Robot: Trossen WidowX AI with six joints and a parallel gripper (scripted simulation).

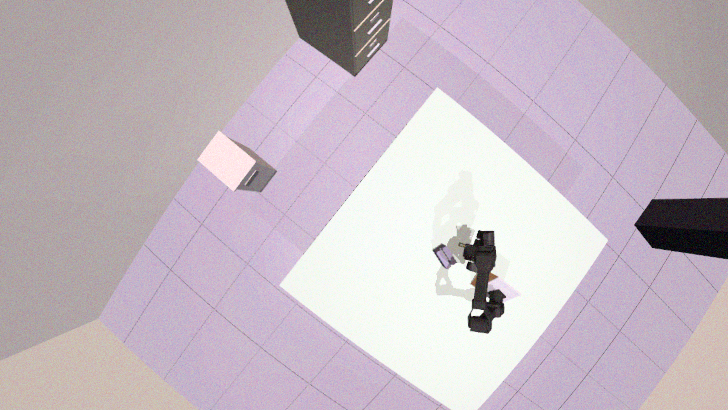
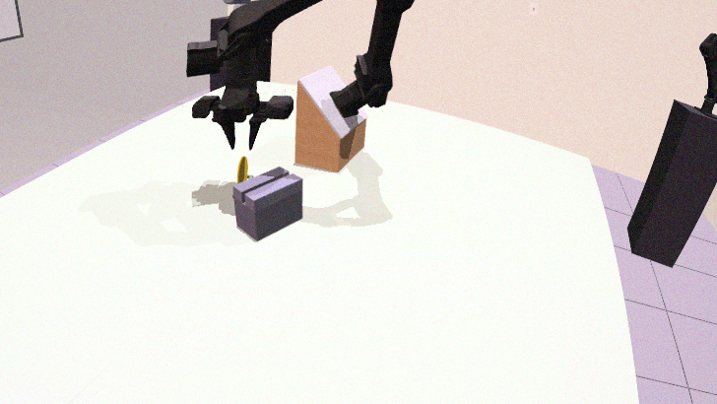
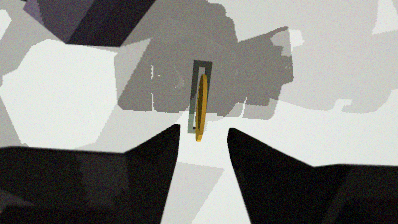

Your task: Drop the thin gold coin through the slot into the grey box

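Now: gripper tip 5 cm above the gold coin.
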